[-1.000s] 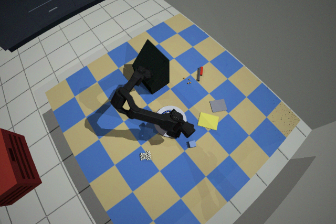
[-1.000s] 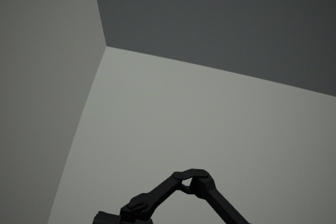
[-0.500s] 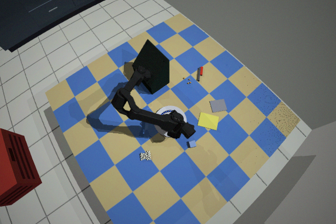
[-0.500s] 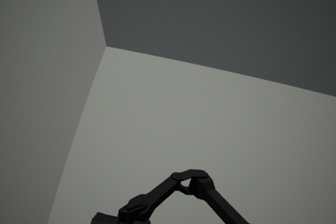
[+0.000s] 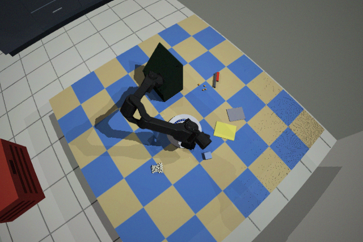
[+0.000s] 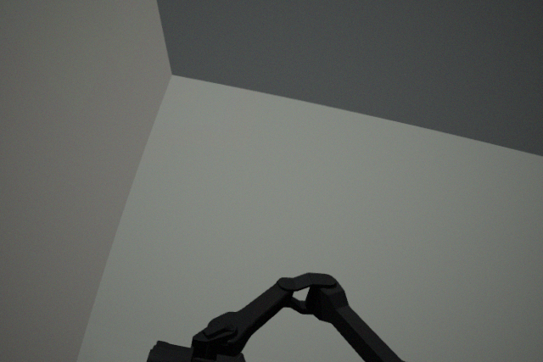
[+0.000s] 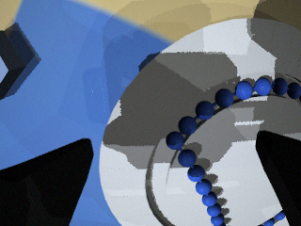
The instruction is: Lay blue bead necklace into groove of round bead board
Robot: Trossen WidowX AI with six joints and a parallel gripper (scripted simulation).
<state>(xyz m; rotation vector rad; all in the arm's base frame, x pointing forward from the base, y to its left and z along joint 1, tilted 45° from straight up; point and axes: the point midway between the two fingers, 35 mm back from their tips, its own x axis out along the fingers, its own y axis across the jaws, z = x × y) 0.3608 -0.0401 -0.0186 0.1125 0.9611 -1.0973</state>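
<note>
My gripper tip is 6 cm past the round white bead board and 1 cm above it. The rest, counted from my gripper tip: small blue cube (13 cm ahead, 3 cm to the left, 1 cm below); grey square (1 cm ahead, 32 cm to the left, 2 cm below); yellow pad (6 cm ahead, 20 cm to the left, 2 cm below).
</note>
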